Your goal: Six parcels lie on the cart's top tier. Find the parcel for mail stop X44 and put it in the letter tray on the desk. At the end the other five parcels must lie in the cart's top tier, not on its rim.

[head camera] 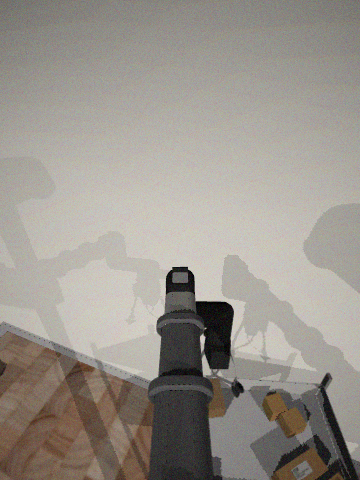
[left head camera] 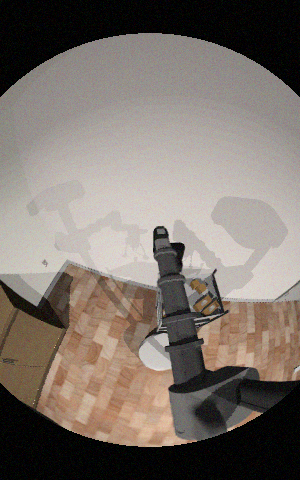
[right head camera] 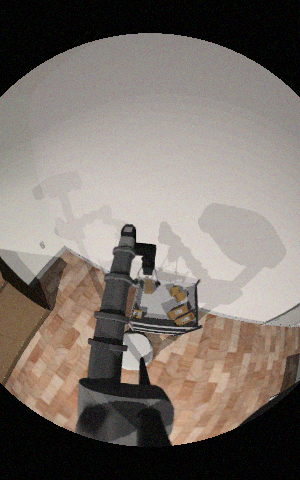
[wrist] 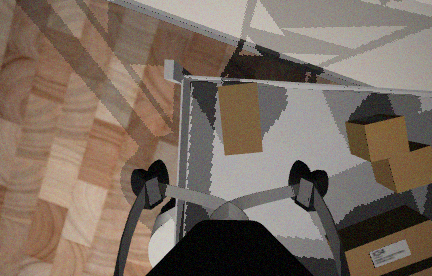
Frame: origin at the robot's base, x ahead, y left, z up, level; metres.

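Seen in the pictures: gripper, between the fingertips: (right head camera: 145, 284) (wrist: 228, 176); robot's base, origin of its link: (left head camera: 159, 350) (right head camera: 132, 350).
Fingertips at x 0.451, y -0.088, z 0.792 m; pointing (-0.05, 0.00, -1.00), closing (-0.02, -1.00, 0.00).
Note:
Offsets run from my fingertips to a thing's middle. Level surfaces: height alone.
My gripper (wrist: 228, 176) is open and empty above the cart's left side, its left finger outside the rim in the wrist view. A plain brown parcel @[0.017 m right, 0.047 m ahead, 0.127 m down] (wrist: 241, 119) (head camera: 217, 398) (right head camera: 149, 286) lies ahead of the fingers in the back left corner of the cart's top tier @[0.157 m down] (wrist: 300, 115) (right head camera: 155, 305). Two small parcels @[0.205 m right, 0.017 m ahead, 0.129 m down] (wrist: 387, 137) @[0.246 m right, 0.025 m back, 0.132 m down] (head camera: 292, 422) lie close together at the right. A larger parcel @[0.221 m right, 0.143 m back, 0.131 m down] (wrist: 357, 260) (head camera: 285, 472) near them has a white label, too small to read surely. Another labelled parcel @[0.043 m left, 0.164 m back, 0.132 m down] (right head camera: 138, 314) lies at the front left. The letter tray does not show.
The wall (head camera: 180, 150) stands close behind the cart. The cart's corner posts (wrist: 173, 71) (head camera: 326, 381) rise above its rim. A white round object (left head camera: 155, 352) (right head camera: 137, 351) stands by the cart's front left. A brown cabinet (left head camera: 30, 345) stands at the far left.

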